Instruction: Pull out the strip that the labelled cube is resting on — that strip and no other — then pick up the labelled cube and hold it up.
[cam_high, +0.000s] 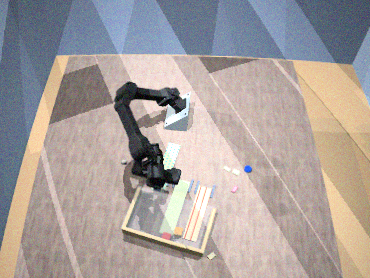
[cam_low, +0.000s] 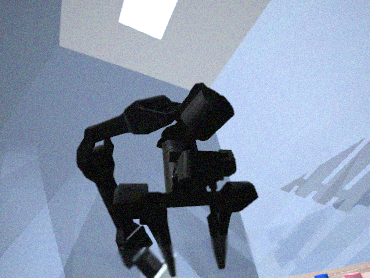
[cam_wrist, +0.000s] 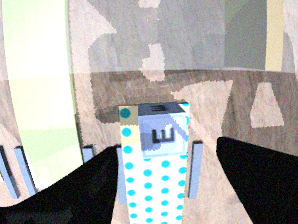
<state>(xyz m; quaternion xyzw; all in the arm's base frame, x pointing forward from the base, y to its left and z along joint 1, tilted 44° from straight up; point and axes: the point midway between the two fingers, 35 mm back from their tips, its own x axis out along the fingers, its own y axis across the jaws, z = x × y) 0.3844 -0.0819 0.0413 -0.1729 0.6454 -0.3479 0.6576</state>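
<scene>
My gripper tip is 4 cm above the white block. Round my gripper tip: grey piece (16 cm to the right, 12 cm behind, 5 cm below); then dotted strip (11 cm behind, 5 cm below, 3 cm to the left); then red bit (32 cm to the left, 5 cm below).
</scene>
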